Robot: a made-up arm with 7 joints.
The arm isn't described. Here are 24 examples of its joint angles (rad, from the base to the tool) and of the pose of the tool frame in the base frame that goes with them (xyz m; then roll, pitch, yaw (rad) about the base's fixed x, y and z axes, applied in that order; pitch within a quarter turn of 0, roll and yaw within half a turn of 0).
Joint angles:
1: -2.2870 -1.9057 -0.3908 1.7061 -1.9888 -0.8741 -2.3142
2: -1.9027 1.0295 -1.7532 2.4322 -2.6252 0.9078 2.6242
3: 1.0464 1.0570 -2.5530 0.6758 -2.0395 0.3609 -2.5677
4: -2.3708 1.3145 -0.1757 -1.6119 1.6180 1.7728 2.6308
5: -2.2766 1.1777 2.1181 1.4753 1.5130 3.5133 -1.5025
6: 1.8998 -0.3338 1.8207 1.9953 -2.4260 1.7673 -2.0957
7: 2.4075 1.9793 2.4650 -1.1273 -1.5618 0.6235 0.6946
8: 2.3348 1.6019 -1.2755 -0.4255 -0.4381 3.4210 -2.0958
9: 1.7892 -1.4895 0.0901 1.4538 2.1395 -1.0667 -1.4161
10: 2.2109 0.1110 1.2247 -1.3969 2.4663 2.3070 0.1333
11: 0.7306 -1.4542 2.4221 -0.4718 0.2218 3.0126 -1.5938
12: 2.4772 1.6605 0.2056 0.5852 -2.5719 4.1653 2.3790
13: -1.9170 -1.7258 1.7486 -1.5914 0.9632 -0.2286 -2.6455
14: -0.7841 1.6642 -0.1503 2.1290 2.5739 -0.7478 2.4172
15: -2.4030 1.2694 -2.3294 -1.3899 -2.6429 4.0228 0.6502
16: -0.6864 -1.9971 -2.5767 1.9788 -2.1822 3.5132 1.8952
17: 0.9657 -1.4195 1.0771 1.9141 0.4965 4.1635 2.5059
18: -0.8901 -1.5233 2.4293 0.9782 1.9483 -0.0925 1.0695
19: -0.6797 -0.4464 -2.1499 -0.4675 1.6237 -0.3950 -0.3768
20: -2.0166 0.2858 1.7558 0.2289 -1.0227 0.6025 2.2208
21: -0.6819 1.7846 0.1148 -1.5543 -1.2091 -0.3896 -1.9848
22: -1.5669 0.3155 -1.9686 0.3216 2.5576 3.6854 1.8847
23: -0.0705 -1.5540 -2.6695 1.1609 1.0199 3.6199 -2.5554
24: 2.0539 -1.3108 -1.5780 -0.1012 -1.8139 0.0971 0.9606
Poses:
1: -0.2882 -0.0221 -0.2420 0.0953 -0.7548 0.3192
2: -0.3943 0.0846 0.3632 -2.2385 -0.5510 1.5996
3: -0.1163 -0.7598 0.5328 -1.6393 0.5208 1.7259
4: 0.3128 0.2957 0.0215 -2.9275 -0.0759 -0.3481
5: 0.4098 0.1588 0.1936 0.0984 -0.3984 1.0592
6: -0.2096 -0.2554 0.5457 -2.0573 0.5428 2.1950
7: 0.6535 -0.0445 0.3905 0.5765 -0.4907 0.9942
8: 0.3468 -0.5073 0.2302 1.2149 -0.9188 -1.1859
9: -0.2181 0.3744 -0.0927 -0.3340 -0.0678 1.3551
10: 0.4137 0.0194 0.7177 0.6083 -0.6360 3.0580
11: 0.5669 0.2945 0.2430 2.9858 -0.4978 -0.9942
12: 0.5089 -0.4666 0.3431 1.6469 -0.1158 -1.9876
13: -0.5940 -0.1487 0.2083 0.6882 -0.3382 0.1401
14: -0.0946 0.1275 0.7188 -2.0261 0.9119 -0.0421
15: 0.2238 0.0250 0.6801 1.8191 0.3400 -2.8612
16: 0.0716 -0.4724 0.4241 2.2805 0.1060 -1.6855
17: -0.1116 0.2870 0.1894 0.8868 1.2554 1.0977
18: 0.4544 -0.3312 0.7088 -0.6734 -1.0286 1.6891
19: 0.3871 -0.2805 0.9036 2.2796 -0.2414 -0.2238
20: 0.0823 0.2694 1.0485 -0.9176 0.1300 -2.4995
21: -0.1830 0.0168 -0.1888 -1.1511 -0.1535 1.9199
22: -0.2073 0.1275 0.9413 2.6659 -0.1581 -2.7815
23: 0.3969 -0.2811 0.5910 -1.7825 -0.4090 -0.2387
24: -0.4186 0.6552 0.4293 -0.2921 0.1233 3.0516
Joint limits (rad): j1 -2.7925..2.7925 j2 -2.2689..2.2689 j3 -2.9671..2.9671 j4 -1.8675..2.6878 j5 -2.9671..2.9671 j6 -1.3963..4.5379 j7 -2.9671..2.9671
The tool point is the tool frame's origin. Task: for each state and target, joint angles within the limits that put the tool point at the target. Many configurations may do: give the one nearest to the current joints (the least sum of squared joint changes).
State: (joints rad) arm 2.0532 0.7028 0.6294 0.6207 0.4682 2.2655 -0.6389
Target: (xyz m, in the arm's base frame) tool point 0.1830 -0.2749 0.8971
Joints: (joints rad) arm 2.1787 0.7148 0.5728 0.5208 0.4514 2.2391 -0.6389
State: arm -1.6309 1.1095 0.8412 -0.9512 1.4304 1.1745 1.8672
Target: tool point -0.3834 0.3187 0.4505
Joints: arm -1.6916 0.5363 1.1029 -1.7317 1.2446 1.5488 1.8672
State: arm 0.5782 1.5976 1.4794 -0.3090 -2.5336 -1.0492 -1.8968
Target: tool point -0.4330 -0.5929 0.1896
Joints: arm 0.5206 1.5847 1.4674 -0.3811 -2.5258 -1.1185 -1.8968
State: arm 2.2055 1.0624 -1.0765 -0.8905 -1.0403 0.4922 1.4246
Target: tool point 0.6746 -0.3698 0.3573
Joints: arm 2.7792 1.3943 -0.9224 -0.2233 -0.9785 0.3589 1.4246
